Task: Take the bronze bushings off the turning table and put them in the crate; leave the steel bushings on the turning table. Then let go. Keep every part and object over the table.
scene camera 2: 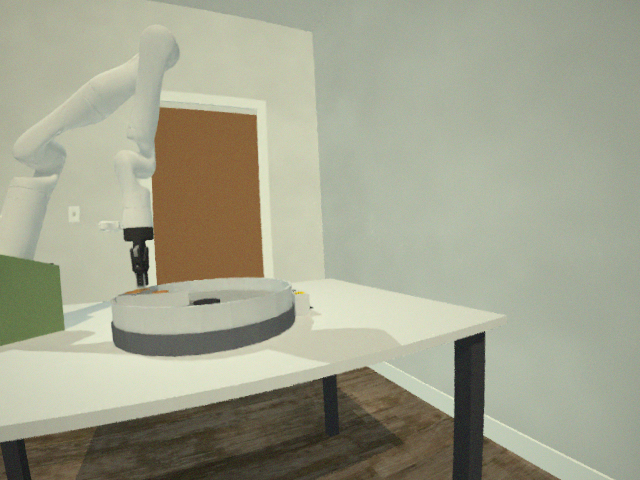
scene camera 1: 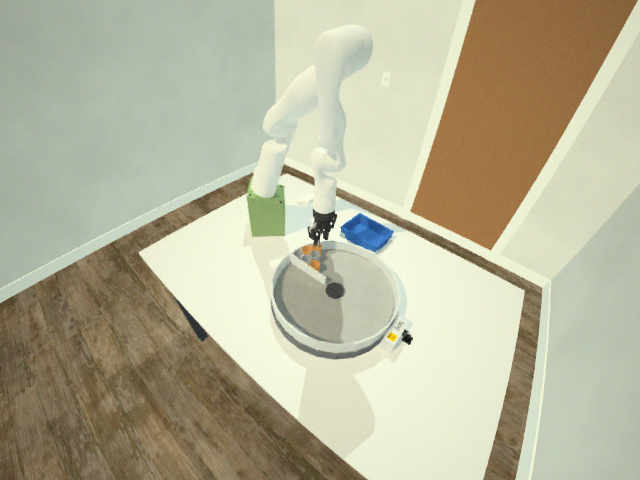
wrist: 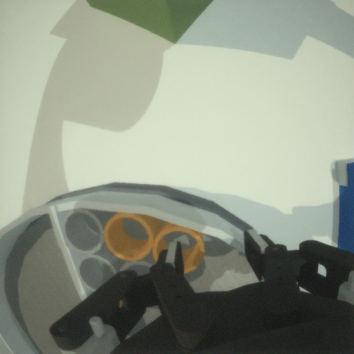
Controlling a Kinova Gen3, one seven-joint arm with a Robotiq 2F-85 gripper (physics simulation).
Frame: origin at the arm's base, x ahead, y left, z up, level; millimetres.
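Seen in the pictures: gripper, fingertip midpoint: (scene camera 2: pixel 143 286) (scene camera 1: pixel 321 242); arm's base, origin of the base link: (scene camera 2: pixel 11 258) (scene camera 1: pixel 263 190).
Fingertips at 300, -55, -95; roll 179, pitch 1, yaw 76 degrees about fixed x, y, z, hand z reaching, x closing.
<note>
Pixels of each thing's top centre, then the offset from my fingertips to it, as dx, dy, dz. "*": a spot on its surface instead.
- third bronze bushing, middle of its top: (scene camera 1: pixel 314 263) +30, -105, -4
- blue crate, middle of its top: (scene camera 1: pixel 367 229) +114, +226, -45
- straight divider, surface spot: (scene camera 1: pixel 309 268) * +24, -130, -7
- dark hub, middle of its top: (scene camera 2: pixel 206 300) (scene camera 1: pixel 335 289) +132, -147, -34
- control box, middle of its top: (scene camera 2: pixel 295 291) (scene camera 1: pixel 396 329) +362, -190, -37
My gripper (scene camera 1: pixel 317 240) (scene camera 2: pixel 142 283) (wrist: pixel 213 248) is part open and empty, pointing down by the turning table's (scene camera 1: pixel 361 310) (scene camera 2: pixel 206 322) (wrist: pixel 37 280) back rim. In the wrist view its left fingertip overlaps the right-hand bronze bushing (wrist: pixel 196 255); its right fingertip shows near the rim. Another bronze bushing (wrist: pixel 116 239) stands close to its left. A third bronze bushing (scene camera 1: pixel 314 265) is nearer the hub, mostly hidden in the wrist view. Steel bushings (wrist: pixel 74 236) (wrist: pixel 86 276) stand beside them; one more is partly hidden by the gripper. The blue crate (scene camera 1: pixel 367 235) (wrist: pixel 347 210) looks empty.
A straight divider (scene camera 1: pixel 309 268) (wrist: pixel 65 250) runs beside the bushings towards the dark hub (scene camera 1: pixel 334 290). The raised rim surrounds the turning table. A green block (scene camera 1: pixel 267 211) (scene camera 2: pixel 28 297) (wrist: pixel 155 15) carries the arm. A control box (scene camera 1: pixel 397 333) sits at the turning table's front right.
</note>
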